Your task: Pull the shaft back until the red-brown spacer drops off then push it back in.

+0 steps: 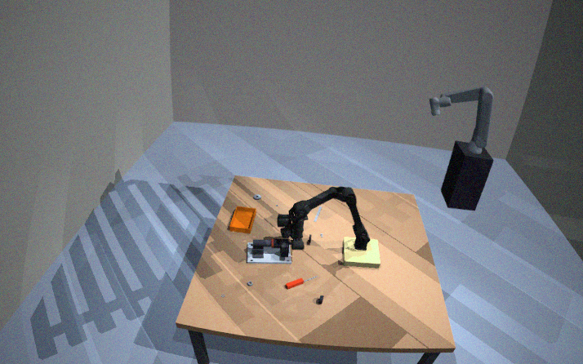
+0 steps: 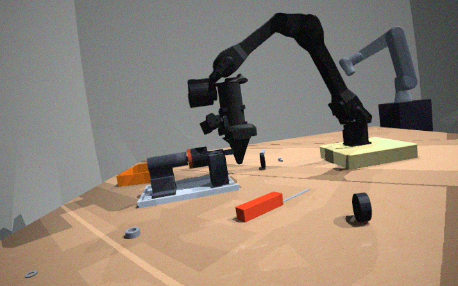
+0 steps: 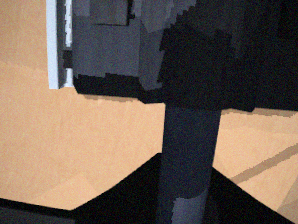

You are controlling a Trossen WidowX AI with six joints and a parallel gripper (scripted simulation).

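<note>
Right now the shaft is 8 cm ahead of my gripper tip, 1 cm to the left of it and 3 cm above it. The rest, counted from my gripper tip: orange tray: 33 cm ahead, 22 cm to the right, 4 cm below; red-brown spacer: 12 cm ahead, 2 cm to the left, 3 cm above; dark spacer: 10 cm ahead, 2 cm to the left, 3 cm above.
</note>
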